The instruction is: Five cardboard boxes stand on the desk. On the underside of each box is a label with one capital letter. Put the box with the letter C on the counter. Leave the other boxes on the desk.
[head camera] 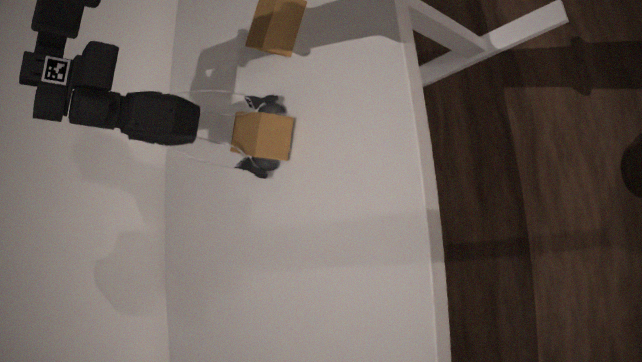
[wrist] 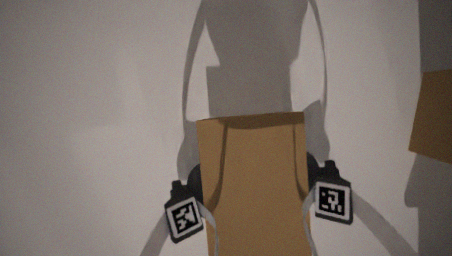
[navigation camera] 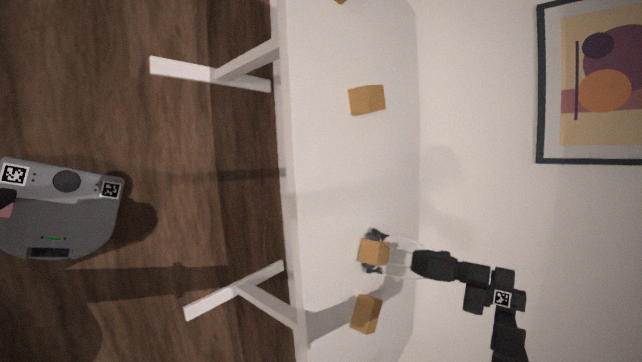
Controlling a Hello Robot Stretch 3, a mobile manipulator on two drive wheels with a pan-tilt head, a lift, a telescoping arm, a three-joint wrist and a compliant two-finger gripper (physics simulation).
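Frame: origin at the robot's base, x left, y back, z up, level; metres.
Where they show: gripper, fingertip midpoint: (head camera: pixel 279 138) (navigation camera: pixel 364 249); robot's base, origin of the base link: (navigation camera: pixel 67 180).
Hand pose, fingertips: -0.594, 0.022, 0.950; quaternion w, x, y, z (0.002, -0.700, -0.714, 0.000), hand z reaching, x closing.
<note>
Things, the pixels of their top centre, and the offset from my fingertips, as dx, dy, dz. Level surfaces: height alone.
- cardboard box, middle of its top: (head camera: pixel 242 131) (navigation camera: pixel 385 254) -0.005, +0.000, +0.058
- white desk, its level: dz +0.000
- second box, middle of its top: (head camera: pixel 261 19) (navigation camera: pixel 374 316) -0.025, +0.174, +0.050
- third box, middle of its top: (navigation camera: pixel 377 97) +0.143, -0.363, +0.050
- wooden floor, its level: dz -0.950
My gripper (head camera: pixel 265 136) (navigation camera: pixel 374 251) (wrist: pixel 251 174) is shut on a cardboard box (head camera: pixel 275 140) (navigation camera: pixel 370 255) (wrist: pixel 257 210), its dark fingertips against two opposite sides. The box is upright, at or just above the white desk (head camera: pixel 325 210) (navigation camera: pixel 340 165) (wrist: pixel 75 100); a thin dark edge shows beside it. Its underside is hidden, so no letter is seen. A second box (head camera: pixel 277 27) (navigation camera: pixel 366 314) (wrist: pixel 435 117) stands on the desk near it. A third box (navigation camera: pixel 367 100) stands farther along, and a corner of another box (navigation camera: pixel 340 1) shows at the top edge. No counter shows.
The desk's white leg frame (head camera: pixel 525 30) (navigation camera: pixel 180 69) sticks out over the wooden floor (head camera: pixel 480 200) (navigation camera: pixel 165 125). My grey base (navigation camera: pixel 60 215) is on the floor, apart from the desk's long edge. A framed picture (navigation camera: pixel 540 100) hangs on the wall behind the desk.
</note>
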